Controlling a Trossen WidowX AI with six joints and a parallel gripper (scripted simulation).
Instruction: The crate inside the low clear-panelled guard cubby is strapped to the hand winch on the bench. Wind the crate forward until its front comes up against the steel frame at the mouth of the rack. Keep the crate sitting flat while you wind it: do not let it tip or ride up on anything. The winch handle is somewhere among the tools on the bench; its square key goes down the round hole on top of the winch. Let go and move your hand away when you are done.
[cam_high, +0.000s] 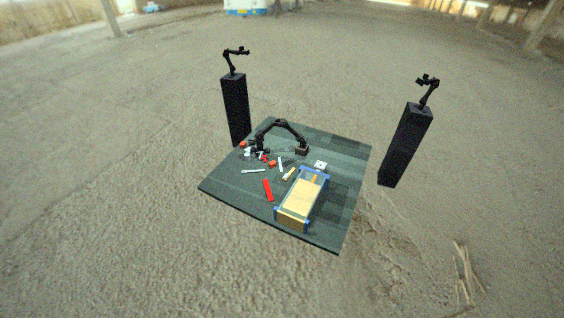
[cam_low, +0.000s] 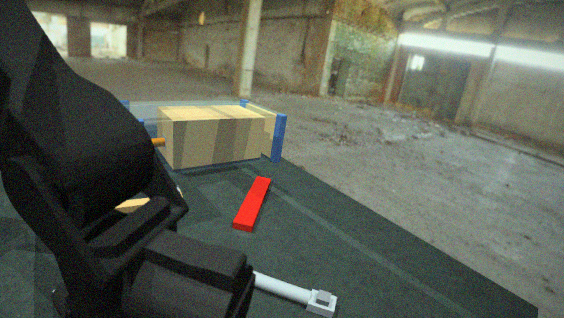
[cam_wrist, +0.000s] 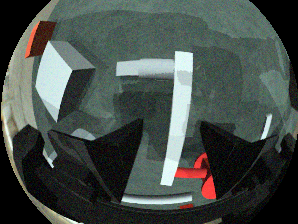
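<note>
Right now the winch handle is 1 cm to the left of my gripper tip, 1 cm ahead of it and 1 cm above it. From my gripper tip the other things lie so: grey block (14 cm to the right, 2 cm behind, 1 cm above); then flat strip (22 cm to the left, 3 cm ahead, 1 cm below); then red knob (5 cm to the left, 4 cm ahead, 2 cm above).
</note>
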